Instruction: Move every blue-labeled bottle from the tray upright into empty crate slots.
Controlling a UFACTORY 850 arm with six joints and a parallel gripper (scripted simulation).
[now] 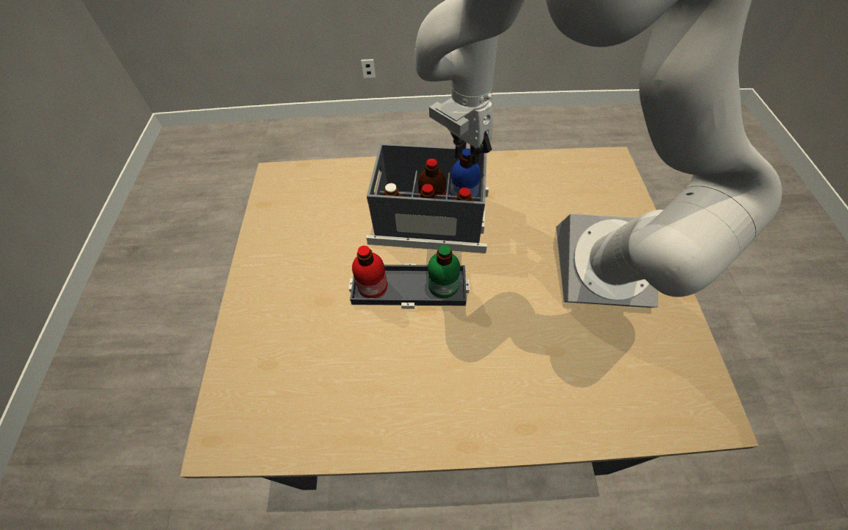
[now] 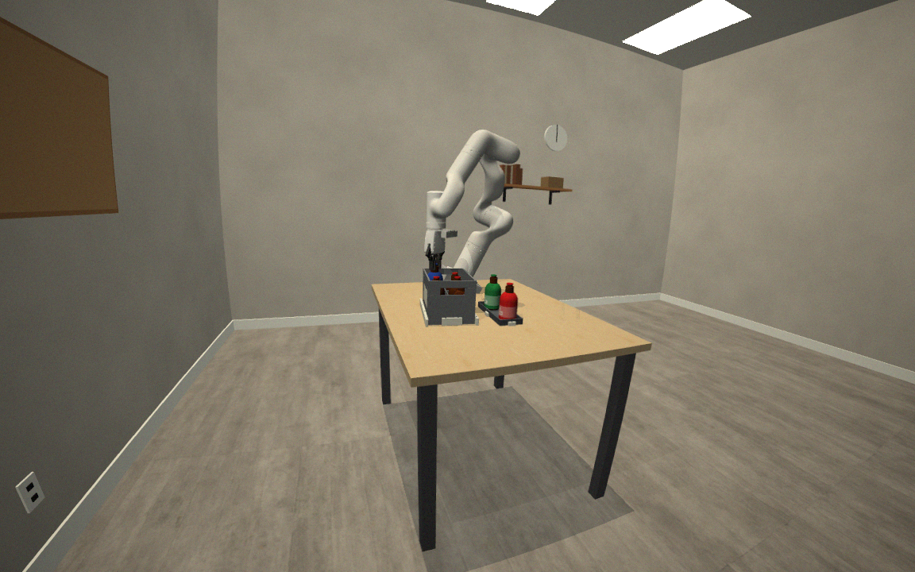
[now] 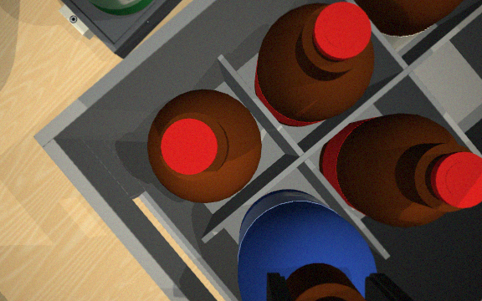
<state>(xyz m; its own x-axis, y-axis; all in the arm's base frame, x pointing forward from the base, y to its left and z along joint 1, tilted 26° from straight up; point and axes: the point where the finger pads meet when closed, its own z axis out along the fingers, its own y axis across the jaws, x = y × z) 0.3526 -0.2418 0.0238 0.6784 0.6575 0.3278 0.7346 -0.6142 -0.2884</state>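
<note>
The blue-labeled bottle is 7 cm below my hand. The rest, counted from my hand: crate 9 cm ahead, 4 cm to the left, 12 cm below; green bottle 4 cm ahead, 26 cm to the left, 11 cm below; white-capped brown bottle 18 cm ahead, 8 cm to the left, 11 cm below.
</note>
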